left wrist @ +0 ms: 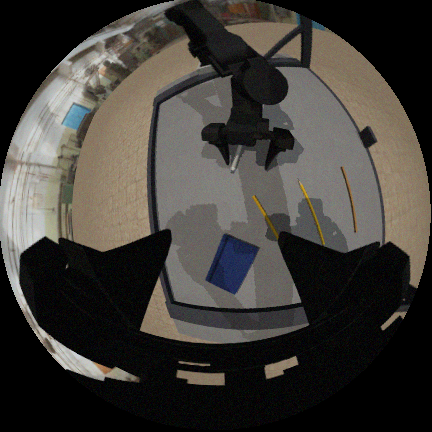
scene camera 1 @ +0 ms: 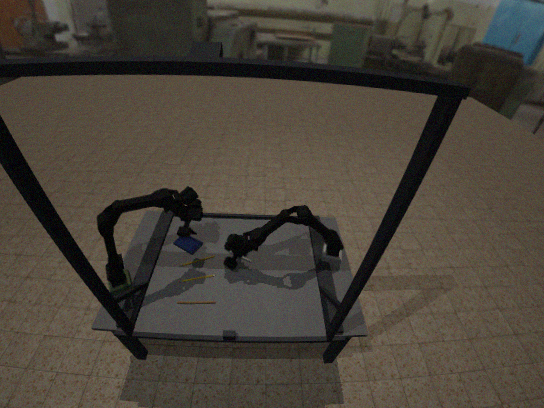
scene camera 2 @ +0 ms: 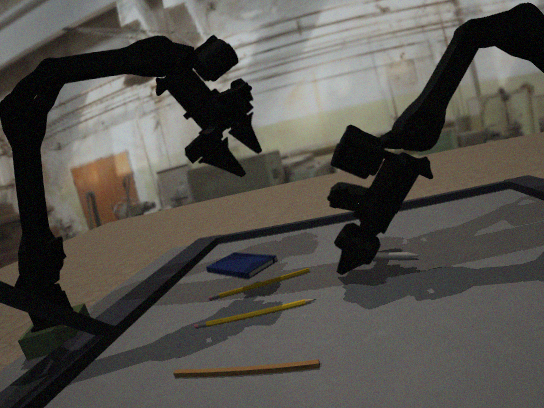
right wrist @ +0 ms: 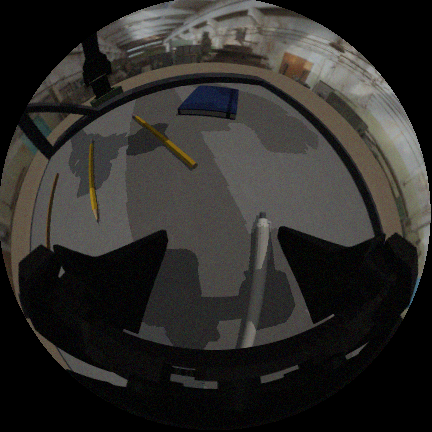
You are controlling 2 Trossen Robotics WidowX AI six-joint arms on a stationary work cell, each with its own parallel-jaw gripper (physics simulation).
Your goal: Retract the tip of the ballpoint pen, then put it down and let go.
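Frame: origin at the left arm's base, x left, y back, z up, level; metres.
Seen in the pictures: left gripper, fingertip midpoint: (left wrist: 226,236) (scene camera 1: 199,225) (scene camera 2: 252,163); right gripper, fingertip midpoint: (left wrist: 246,166) (scene camera 1: 228,255) (scene camera 2: 347,260) (right wrist: 223,234); left arm's base, link origin: (scene camera 1: 118,280) (right wrist: 103,93); right arm's base, link origin: (left wrist: 207,62) (scene camera 1: 332,251).
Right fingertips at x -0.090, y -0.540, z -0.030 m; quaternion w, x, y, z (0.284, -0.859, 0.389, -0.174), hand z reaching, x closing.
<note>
Offsets run from my right fingertips to a thing's top centre. Level surfaces: height alone.
The white ballpoint pen {dx -0.025, dy -0.055, dz +0.003 m} (scene camera 1: 246,259) (scene camera 2: 402,255) (left wrist: 236,159) (right wrist: 261,245) lies on the table {dz -0.010 m} (scene camera 1: 270,312) (scene camera 2: 425,350). In the right wrist view its grey button end points up the picture and its other end is hidden by the gripper body. My right gripper (scene camera 1: 231,265) (left wrist: 246,166) (right wrist: 223,234) is open and empty, low over the pen; in its wrist view the pen runs between the fingers, closer to the finger on the picture's right. My left gripper (scene camera 2: 252,163) (left wrist: 226,236) is open and empty, high above the table near the blue notebook.
The blue notebook {dx +0.187, dy +0.159, dz +0.002 m} (scene camera 1: 188,244) (scene camera 2: 242,264) (left wrist: 232,263) (right wrist: 210,102) lies at the table's back left in scene camera 1. Two yellow pencils {dx +0.050, dy +0.156, dz -0.003 m} (scene camera 2: 260,284) {dx -0.050, dy +0.194, dz -0.001 m} (scene camera 2: 255,314) and an orange-brown stick {dx -0.172, dy +0.245, dz -0.003 m} (scene camera 2: 247,369) lie in front of it. Dark frame posts (scene camera 1: 400,210) stand around the table.
</note>
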